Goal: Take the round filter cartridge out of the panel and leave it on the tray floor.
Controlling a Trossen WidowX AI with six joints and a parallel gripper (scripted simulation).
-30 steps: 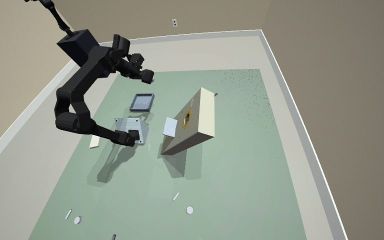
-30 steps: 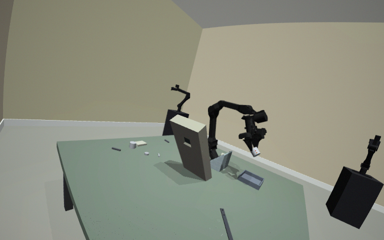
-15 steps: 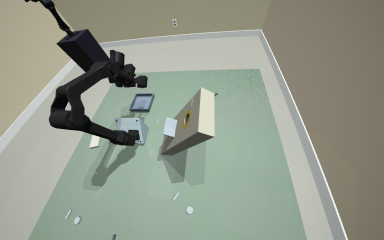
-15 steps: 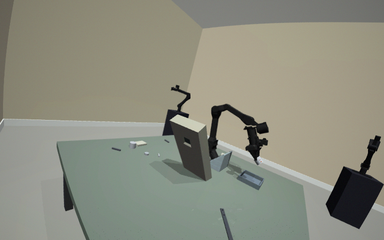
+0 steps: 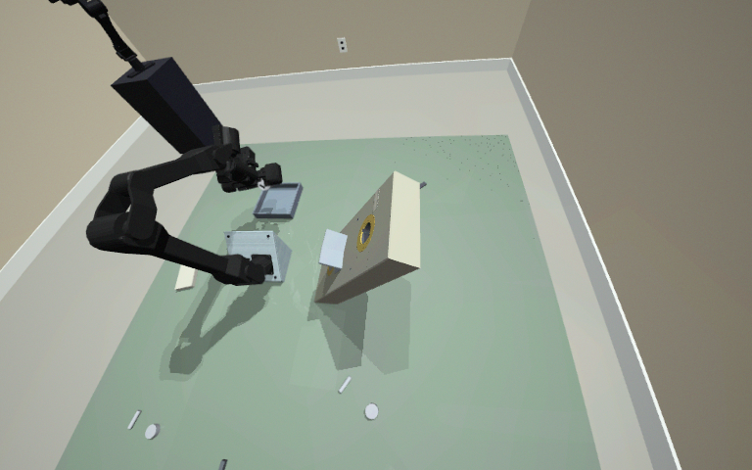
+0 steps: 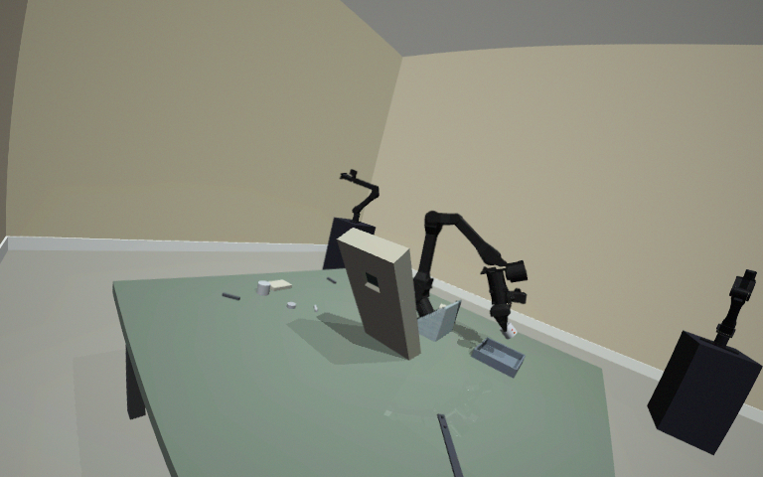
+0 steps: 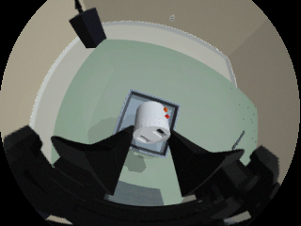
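The round filter cartridge lies 10 mm to the left of my gripper tip. Round my gripper tip: shallow grey tray 110 mm below, 10 mm to the left, 10 mm behind; then beige service panel 370 mm ahead, 280 mm to the right, 70 mm above.
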